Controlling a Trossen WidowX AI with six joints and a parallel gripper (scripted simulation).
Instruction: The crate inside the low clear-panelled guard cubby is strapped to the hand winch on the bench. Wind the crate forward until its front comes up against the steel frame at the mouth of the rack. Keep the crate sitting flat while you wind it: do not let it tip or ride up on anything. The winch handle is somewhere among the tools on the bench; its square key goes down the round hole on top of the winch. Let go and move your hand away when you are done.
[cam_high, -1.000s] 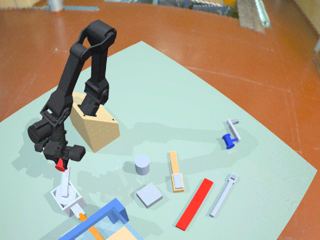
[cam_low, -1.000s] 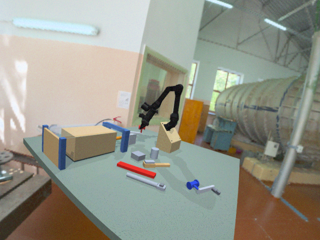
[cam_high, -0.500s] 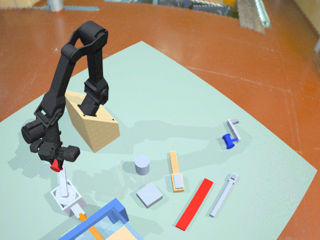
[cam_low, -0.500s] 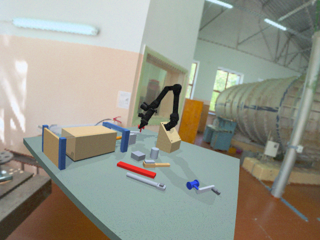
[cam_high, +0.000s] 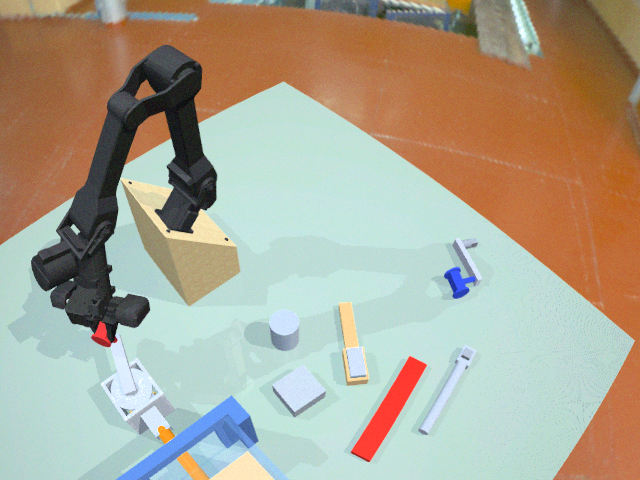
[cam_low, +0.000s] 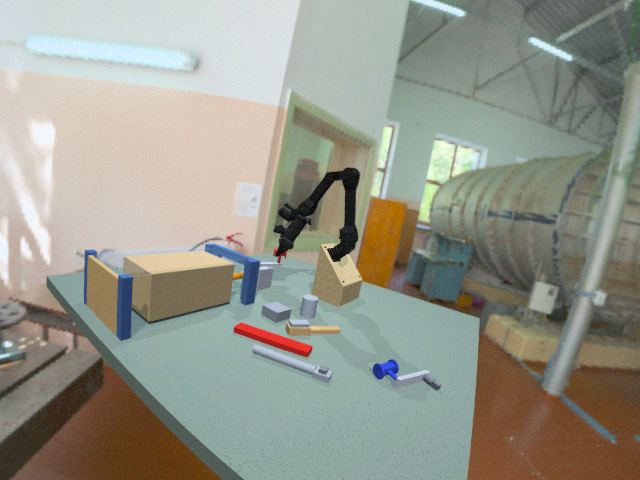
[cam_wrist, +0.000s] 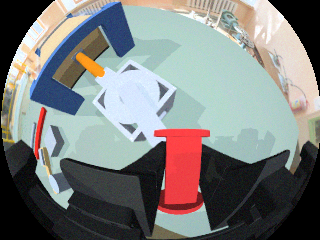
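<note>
My gripper tip is 3 cm short of the winch handle and 3 cm above it. From my gripper tip the other things lie so: pale grey winch 7 cm ahead, 2 cm to the right, 10 cm below; red knob 1 cm behind, 1 cm to the left; blue frame 25 cm ahead, 2 cm below.
</note>
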